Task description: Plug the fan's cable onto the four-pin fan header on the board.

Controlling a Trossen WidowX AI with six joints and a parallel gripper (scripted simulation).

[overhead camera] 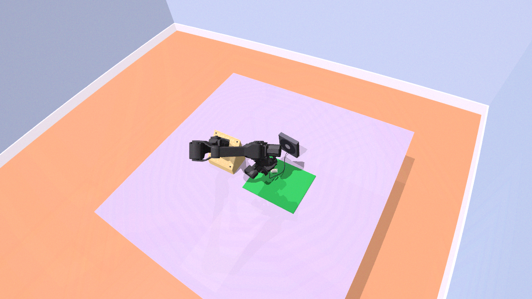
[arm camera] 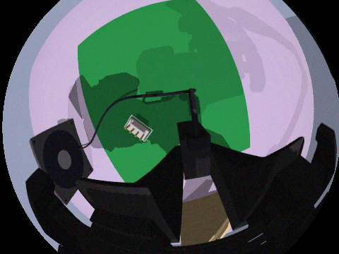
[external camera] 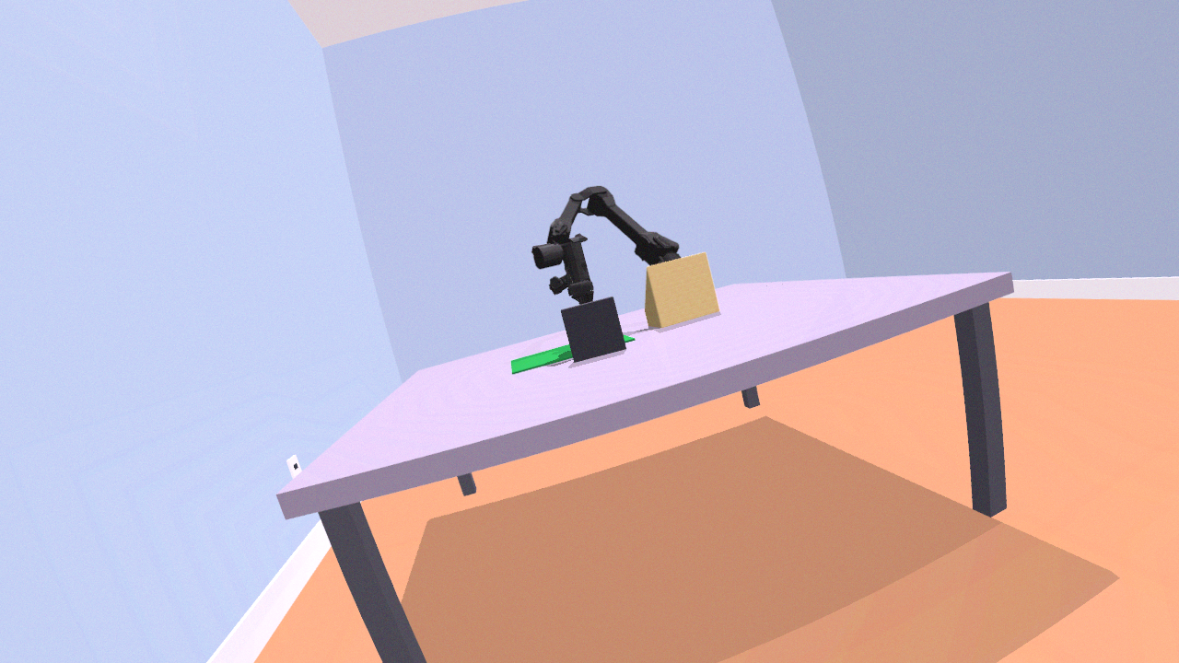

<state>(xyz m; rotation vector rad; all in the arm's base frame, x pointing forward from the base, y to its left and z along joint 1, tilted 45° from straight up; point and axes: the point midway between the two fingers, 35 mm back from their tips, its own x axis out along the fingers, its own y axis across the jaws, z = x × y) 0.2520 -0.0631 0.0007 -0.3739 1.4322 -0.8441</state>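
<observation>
Right now the green board is 80 mm below my gripper tip, 80 mm ahead of it and 10 mm to the left of it. Also, from my gripper tip: black fan plug (10 mm ahead, 10 mm above); black square fan (200 mm to the left, 50 mm ahead, 10 mm below).
</observation>
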